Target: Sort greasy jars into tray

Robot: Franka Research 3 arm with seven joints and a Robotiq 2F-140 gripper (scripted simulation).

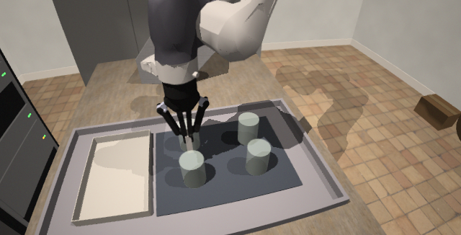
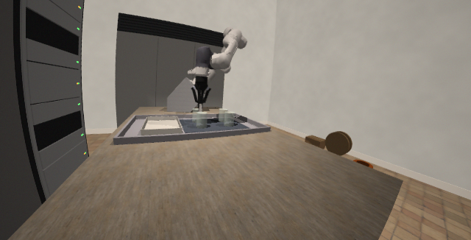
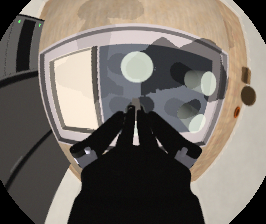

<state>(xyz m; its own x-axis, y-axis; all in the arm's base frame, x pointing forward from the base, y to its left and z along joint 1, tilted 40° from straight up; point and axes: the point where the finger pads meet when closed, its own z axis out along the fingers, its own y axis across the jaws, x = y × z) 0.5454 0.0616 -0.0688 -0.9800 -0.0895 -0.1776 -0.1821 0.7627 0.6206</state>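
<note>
The rimmed steel table top is 1 cm ahead of my hand, 1 cm to the right of it and 11 cm below it. The rest, counted from my hand: dark drying mat (2 cm behind, 9 cm to the left, 11 cm below); then cream tray (3 cm ahead, 23 cm to the right, 10 cm below).
</note>
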